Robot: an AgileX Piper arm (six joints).
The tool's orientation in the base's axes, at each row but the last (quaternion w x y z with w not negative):
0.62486, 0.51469, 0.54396, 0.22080
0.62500, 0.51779, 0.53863, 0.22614
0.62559, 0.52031, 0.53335, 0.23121
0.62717, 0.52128, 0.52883, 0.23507
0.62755, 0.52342, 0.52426, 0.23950
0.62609, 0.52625, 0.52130, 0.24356
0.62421, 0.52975, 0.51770, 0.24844
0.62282, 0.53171, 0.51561, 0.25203
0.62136, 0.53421, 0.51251, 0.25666
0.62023, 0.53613, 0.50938, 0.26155
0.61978, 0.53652, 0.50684, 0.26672
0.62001, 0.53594, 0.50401, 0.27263
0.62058, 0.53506, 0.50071, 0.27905
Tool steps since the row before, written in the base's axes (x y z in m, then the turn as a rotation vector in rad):
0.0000, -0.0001, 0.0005, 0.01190, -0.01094, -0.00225
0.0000, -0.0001, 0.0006, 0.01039, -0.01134, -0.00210
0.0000, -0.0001, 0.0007, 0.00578, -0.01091, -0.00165
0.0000, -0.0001, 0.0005, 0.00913, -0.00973, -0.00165
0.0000, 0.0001, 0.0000, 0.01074, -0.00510, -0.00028
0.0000, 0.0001, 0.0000, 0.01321, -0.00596, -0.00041
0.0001, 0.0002, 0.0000, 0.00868, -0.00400, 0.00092
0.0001, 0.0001, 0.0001, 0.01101, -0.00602, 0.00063
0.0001, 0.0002, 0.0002, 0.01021, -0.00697, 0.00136
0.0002, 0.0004, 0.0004, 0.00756, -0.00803, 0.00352
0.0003, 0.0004, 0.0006, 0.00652, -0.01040, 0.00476
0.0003, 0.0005, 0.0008, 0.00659, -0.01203, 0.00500
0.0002, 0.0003, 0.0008, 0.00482, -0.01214, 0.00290
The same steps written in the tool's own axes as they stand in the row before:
-0.0003, 0.0004, 0.0000, -0.00443, -0.00269, 0.01548
-0.0003, 0.0005, 0.0000, -0.00531, -0.00311, 0.01425
-0.0004, 0.0006, 0.0000, -0.00663, -0.00378, 0.00984
-0.0003, 0.0004, 0.0000, -0.00453, -0.00251, 0.01241
0.0001, 0.0000, 0.0000, -0.00061, 0.00069, 0.01186
0.0001, 0.0000, 0.0000, -0.00046, 0.00089, 0.01446
0.0002, 0.0001, 0.0000, -0.00083, 0.00165, 0.00942
0.0001, 0.0001, 0.0000, -0.00167, 0.00131, 0.01238
0.0001, 0.0003, 0.0000, -0.00303, 0.00152, 0.01197
0.0003, 0.0005, 0.0000, -0.00563, 0.00264, 0.00977
0.0002, 0.0007, 0.0001, -0.00848, 0.00291, 0.00964
0.0003, 0.0010, 0.0000, -0.00997, 0.00270, 0.01032
0.0001, 0.0009, 0.0000, -0.00999, 0.00035, 0.00889

